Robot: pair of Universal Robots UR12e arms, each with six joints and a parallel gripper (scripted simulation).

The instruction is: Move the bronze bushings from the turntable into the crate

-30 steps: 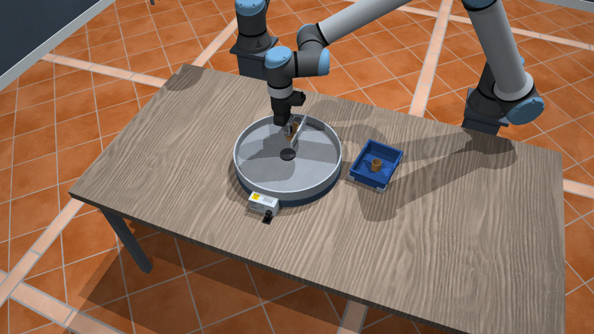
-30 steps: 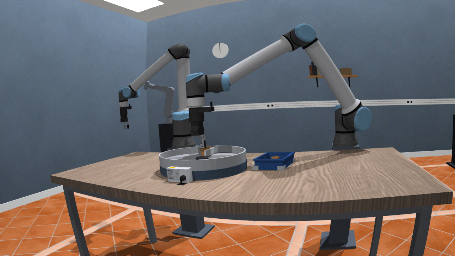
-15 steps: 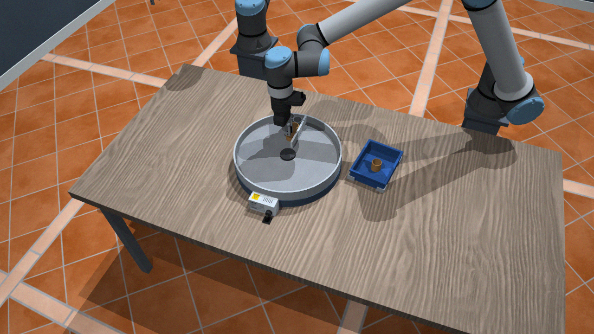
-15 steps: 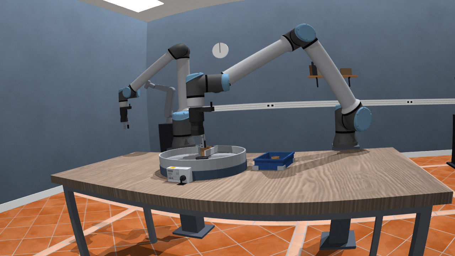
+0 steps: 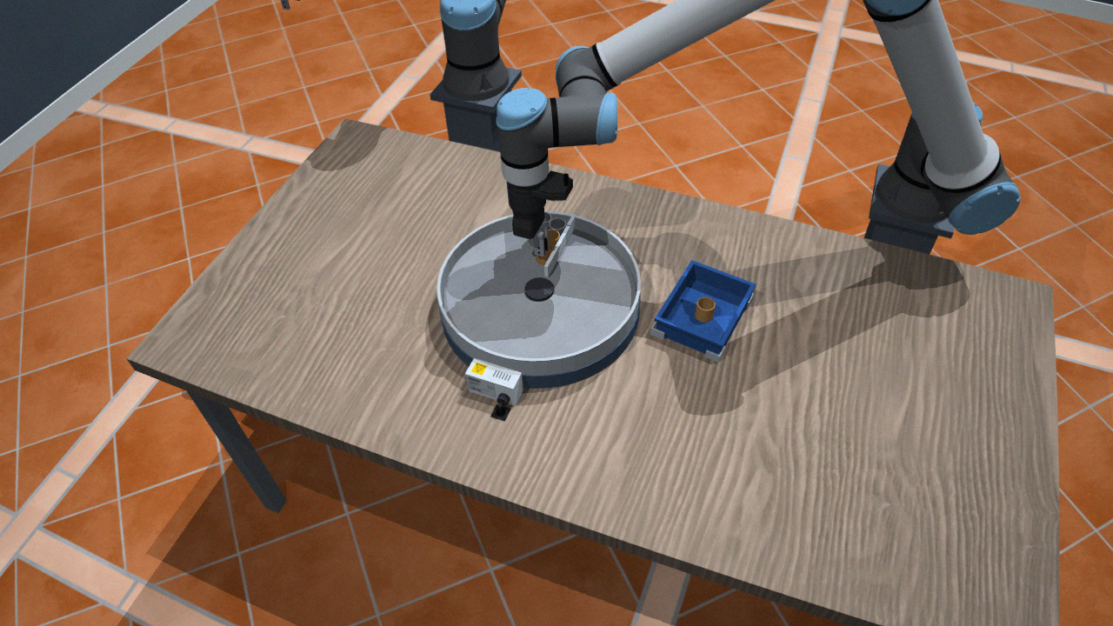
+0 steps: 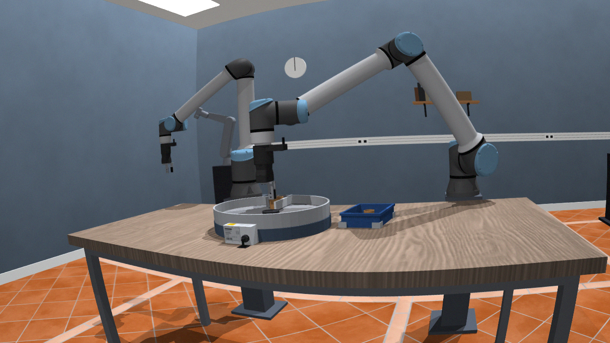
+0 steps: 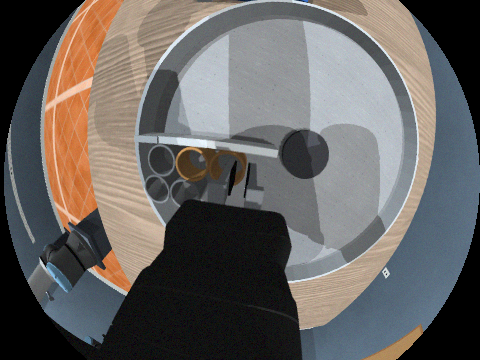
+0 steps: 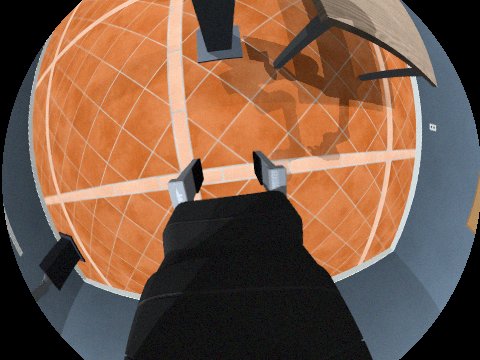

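Note:
Right now my left hand is 35 cm to the right of the blue crate, 8 cm above it and 5 cm past it.

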